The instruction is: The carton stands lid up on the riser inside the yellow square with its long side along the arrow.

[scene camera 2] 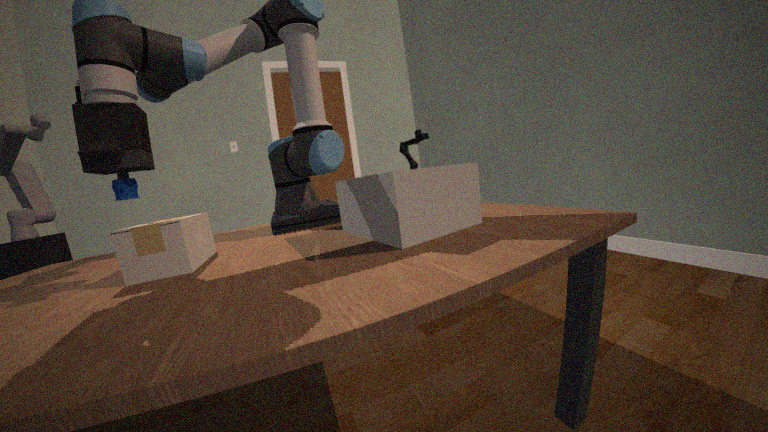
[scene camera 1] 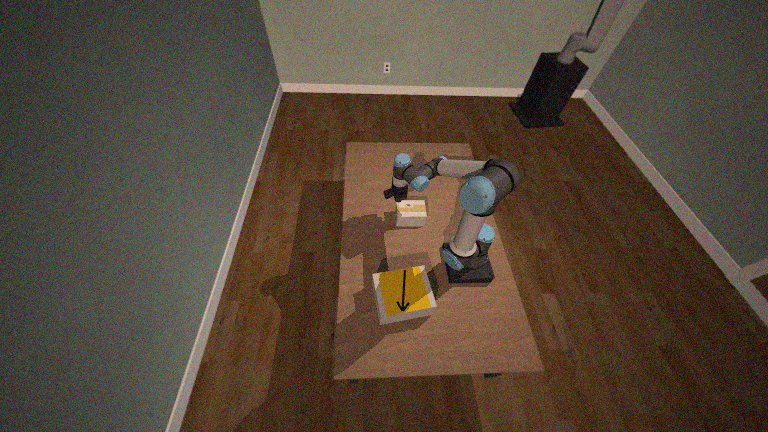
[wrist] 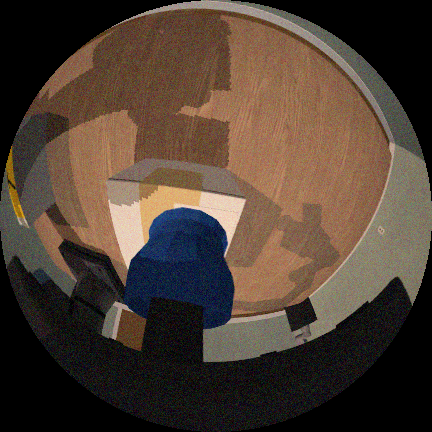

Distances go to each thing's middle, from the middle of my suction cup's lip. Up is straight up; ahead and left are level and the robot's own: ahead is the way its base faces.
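Scene:
The carton (scene camera 2: pixel 177 246) is my first reference: my suction cup is 70 mm past it, 30 mm to the right of it and 110 mm above it. There is a grey riser (scene camera 2: pixel 404 208) as well, and counted from my suction cup it stands 70 mm ahead, 490 mm to the left and 100 mm below.

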